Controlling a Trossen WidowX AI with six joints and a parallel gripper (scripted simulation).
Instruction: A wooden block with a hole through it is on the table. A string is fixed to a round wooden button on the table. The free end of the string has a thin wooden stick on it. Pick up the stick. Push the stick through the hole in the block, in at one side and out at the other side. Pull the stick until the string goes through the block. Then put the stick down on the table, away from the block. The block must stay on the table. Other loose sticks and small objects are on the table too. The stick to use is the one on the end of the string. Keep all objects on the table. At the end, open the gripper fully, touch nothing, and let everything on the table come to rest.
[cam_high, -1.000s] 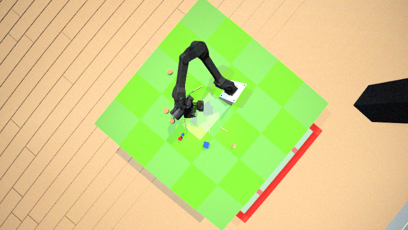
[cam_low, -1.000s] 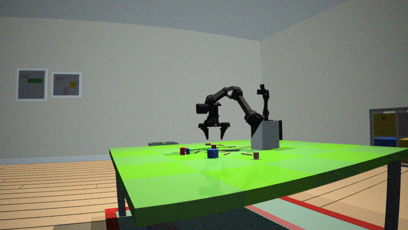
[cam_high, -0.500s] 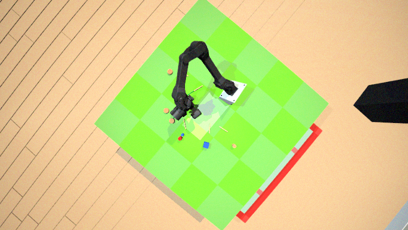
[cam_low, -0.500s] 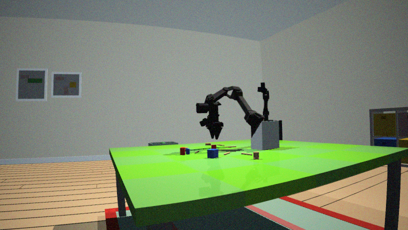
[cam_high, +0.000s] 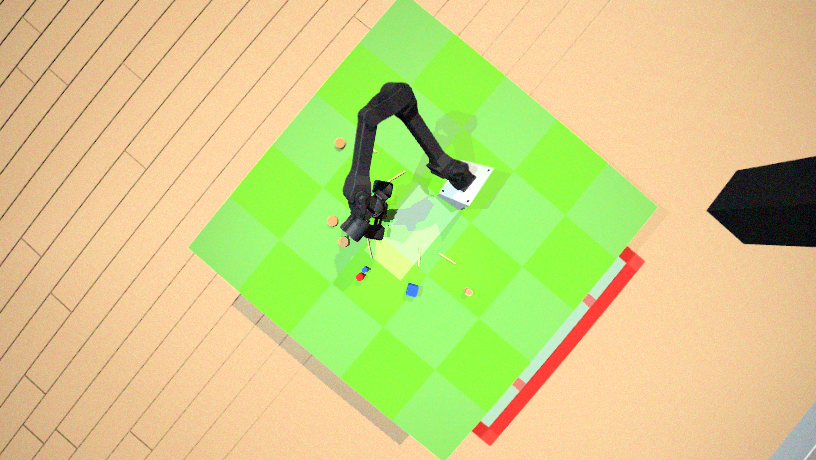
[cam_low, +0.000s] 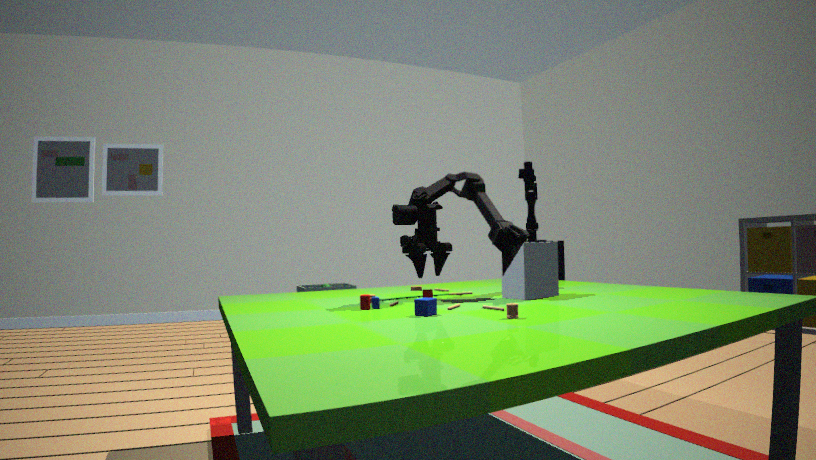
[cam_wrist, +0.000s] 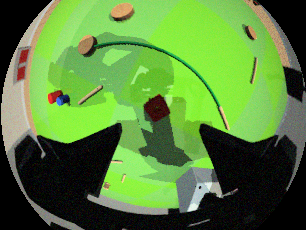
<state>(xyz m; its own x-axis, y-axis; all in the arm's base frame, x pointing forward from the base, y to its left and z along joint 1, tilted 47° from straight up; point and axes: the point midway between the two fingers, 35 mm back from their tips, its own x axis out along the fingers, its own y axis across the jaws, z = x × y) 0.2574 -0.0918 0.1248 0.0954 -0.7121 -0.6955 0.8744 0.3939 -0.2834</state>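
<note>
My gripper tip is now 5 cm above the red block and 1 cm short of it. From my gripper tip the other things lie so: red cylinder (24 cm ahead, 8 cm to the left, 5 cm below); thin wooden stick (13 cm behind, 6 cm to the right, 6 cm below); round wooden button (18 cm ahead, 6 cm below, 5 cm to the right).
</note>
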